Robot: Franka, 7 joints.
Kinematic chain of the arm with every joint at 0, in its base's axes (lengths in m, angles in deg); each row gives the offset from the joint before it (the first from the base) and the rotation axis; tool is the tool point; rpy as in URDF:
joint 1: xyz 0 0 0.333 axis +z
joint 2: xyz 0 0 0 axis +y
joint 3: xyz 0 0 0.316 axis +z
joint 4: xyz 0.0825 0 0 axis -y
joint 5: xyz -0.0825 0 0.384 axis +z
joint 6: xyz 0 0 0 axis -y
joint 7: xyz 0.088 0 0 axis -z
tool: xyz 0 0 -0.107 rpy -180 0 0
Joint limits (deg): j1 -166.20..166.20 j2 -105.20..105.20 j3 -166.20..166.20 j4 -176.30..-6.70 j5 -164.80..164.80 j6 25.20..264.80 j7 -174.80..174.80
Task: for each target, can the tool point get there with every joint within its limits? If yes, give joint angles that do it. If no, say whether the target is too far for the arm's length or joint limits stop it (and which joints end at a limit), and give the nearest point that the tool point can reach.
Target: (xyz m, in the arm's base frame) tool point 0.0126 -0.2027 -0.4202
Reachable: no: joint limits stop it (at a limit: joint 2) | nearest point 0.0131 -0.2114 -0.3559 | short by 0.065 m
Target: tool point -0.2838 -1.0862 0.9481
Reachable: no: too far | nearest point -0.1902 -0.7279 0.7452 | short by 0.422 m
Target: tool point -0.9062 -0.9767 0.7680
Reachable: no: too far | nearest point -0.5547 -0.5978 0.5993 | short by 0.544 m
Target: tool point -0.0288 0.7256 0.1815
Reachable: yes | joints 114.57 60.96 -22.37 -70.34 -60.00 98.60 -29.10
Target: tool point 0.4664 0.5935 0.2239
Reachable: yes | joints 68.40 75.10 -37.81 -33.30 4.09 79.20 134.83
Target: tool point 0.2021 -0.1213 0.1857
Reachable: yes | joints 56.94 -51.60 -97.06 -156.75 -40.33 76.97 -69.66
